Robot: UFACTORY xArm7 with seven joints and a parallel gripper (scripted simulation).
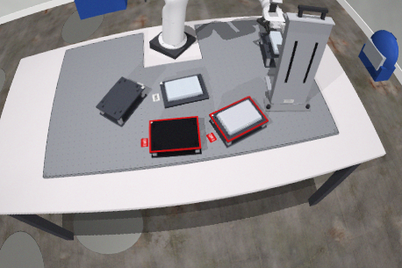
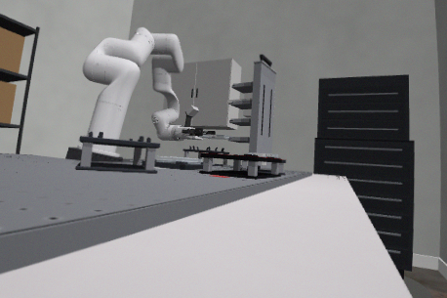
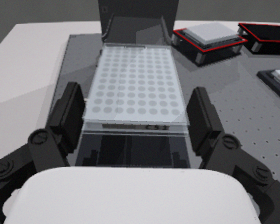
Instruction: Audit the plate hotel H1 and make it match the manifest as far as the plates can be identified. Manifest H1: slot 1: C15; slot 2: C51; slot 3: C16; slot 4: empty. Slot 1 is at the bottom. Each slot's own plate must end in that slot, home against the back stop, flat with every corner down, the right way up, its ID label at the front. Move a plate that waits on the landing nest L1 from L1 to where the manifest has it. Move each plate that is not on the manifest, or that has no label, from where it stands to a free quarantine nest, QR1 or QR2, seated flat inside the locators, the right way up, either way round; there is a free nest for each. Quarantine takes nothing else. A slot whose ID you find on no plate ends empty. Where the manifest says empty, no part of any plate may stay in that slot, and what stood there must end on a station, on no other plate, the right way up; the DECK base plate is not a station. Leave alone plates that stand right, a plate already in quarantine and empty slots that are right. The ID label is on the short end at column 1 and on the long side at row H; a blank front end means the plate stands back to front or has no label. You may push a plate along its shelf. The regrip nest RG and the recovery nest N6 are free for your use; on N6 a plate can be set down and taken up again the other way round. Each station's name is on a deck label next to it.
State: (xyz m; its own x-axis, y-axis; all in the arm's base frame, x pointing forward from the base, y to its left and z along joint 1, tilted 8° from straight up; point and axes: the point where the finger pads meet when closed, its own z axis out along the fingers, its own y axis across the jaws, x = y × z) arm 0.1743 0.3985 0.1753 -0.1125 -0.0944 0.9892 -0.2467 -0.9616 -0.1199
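Right now my hand is 180 mm short of the plate labelled C16, 130 mm below it and 50 mm to the left of it. The rest, counted from my hand: RG label: 140 mm below, 100 mm behind, 30 mm to the left; then H1 label: 150 mm ahead, 140 mm below, 60 mm to the left; then white plate: 300 mm ahead, 280 mm to the right, 90 mm below.
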